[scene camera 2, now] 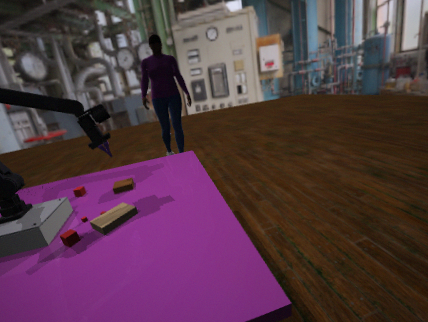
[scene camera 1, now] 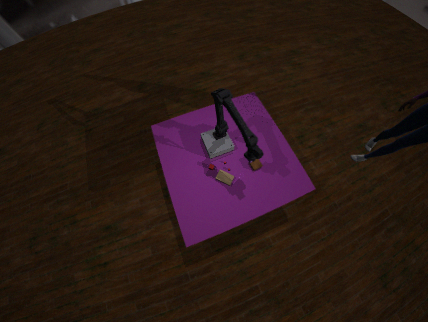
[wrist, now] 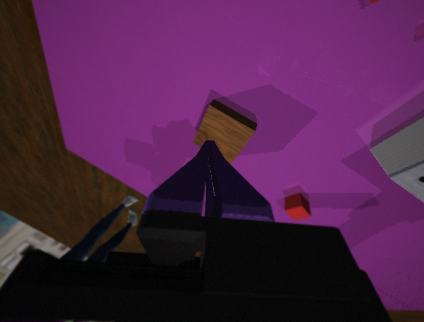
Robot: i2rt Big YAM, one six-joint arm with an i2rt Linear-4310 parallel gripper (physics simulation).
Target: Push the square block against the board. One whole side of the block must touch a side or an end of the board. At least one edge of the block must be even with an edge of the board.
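Frame: origin at the arm's base, x back, y left, z down, level; metres.
Where they show: gripper, fingertip midpoint: (scene camera 2: 111, 156) (scene camera 1: 250, 162) (wrist: 208, 146); arm's base, link origin: (scene camera 2: 16, 214) (scene camera 1: 219, 134).
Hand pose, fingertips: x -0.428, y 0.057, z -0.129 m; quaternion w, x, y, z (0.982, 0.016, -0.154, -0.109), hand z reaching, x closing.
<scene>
Things, the pixels of their top centre, and the offset from my fingertips.
- square block, top centre: (wrist: 221, 137) (scene camera 2: 122, 182) (scene camera 1: 255, 163) dx +0.003, dy +0.105, dz +0.175 m
- board, top centre: (scene camera 2: 113, 214) (scene camera 1: 224, 177) dx +0.032, dy -0.221, dz +0.175 m
The square block (scene camera 1: 256, 164) (scene camera 2: 123, 186) (wrist: 227, 131) is brown wood and lies flat on the purple table. The board (scene camera 1: 225, 177) (scene camera 2: 114, 218) is pale wood, longer than wide, and lies flat with a wide gap between it and the block. The board does not show in the wrist view. My gripper (scene camera 2: 110, 155) (wrist: 208, 146) is shut with nothing between its fingers. It hangs well above the table, and its tips overlap the near part of the block in the wrist view. In the scene camera 1 view the arm's end is beside the block and the fingertips are hard to make out.
A red cube (scene camera 1: 211, 167) (scene camera 2: 70, 238) lies near the board and the grey base (scene camera 1: 218, 143) (scene camera 2: 30, 231). Another red cube (scene camera 2: 79, 191) (wrist: 297, 206) lies on the block's base side. Small red pieces (scene camera 1: 229, 169) (scene camera 2: 84, 219) lie between base and board. A person (scene camera 2: 164, 90) stands beyond the table.
</scene>
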